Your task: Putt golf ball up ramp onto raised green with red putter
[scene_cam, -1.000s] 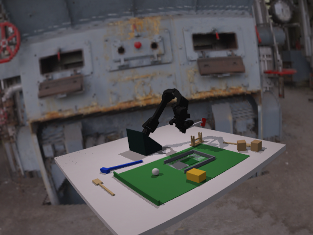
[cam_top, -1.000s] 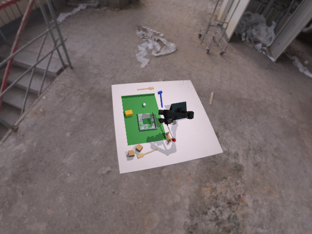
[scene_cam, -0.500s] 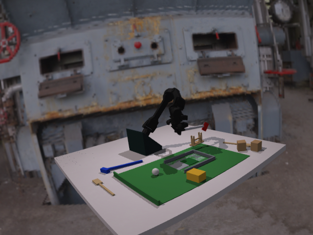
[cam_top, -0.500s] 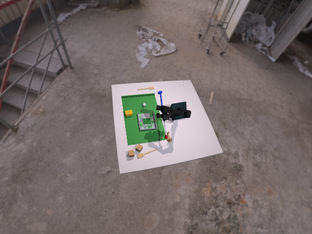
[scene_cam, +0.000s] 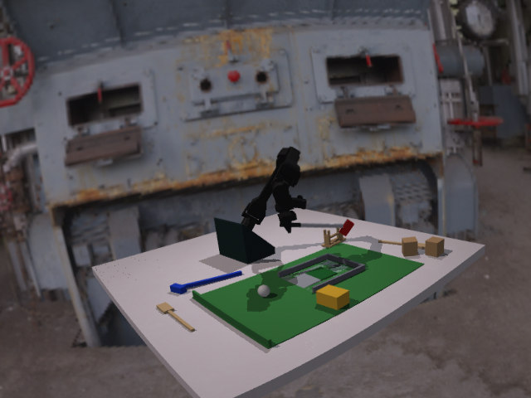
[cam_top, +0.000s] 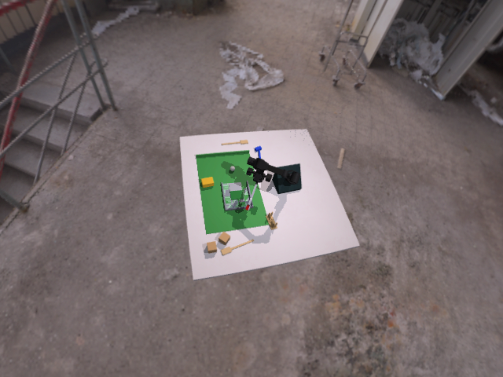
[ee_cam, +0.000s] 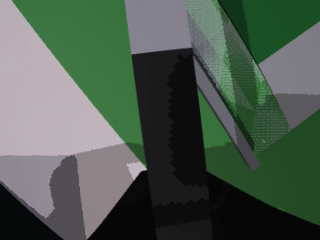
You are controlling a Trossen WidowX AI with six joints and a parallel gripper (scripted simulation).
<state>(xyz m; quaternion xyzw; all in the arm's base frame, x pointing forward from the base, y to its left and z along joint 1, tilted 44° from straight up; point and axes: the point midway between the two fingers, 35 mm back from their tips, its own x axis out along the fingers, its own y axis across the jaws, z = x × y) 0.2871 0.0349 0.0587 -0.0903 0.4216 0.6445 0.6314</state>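
My gripper tip is now 8 cm past the blue putter, 34 cm to the left of it and 13 cm above it. Also, from my gripper tip: red putter (4 cm ahead, 11 cm to the left, 1 cm above); white golf ball (17 cm ahead, 22 cm to the right, 12 cm below); green mat (20 cm ahead, 4 cm to the right, 14 cm below).
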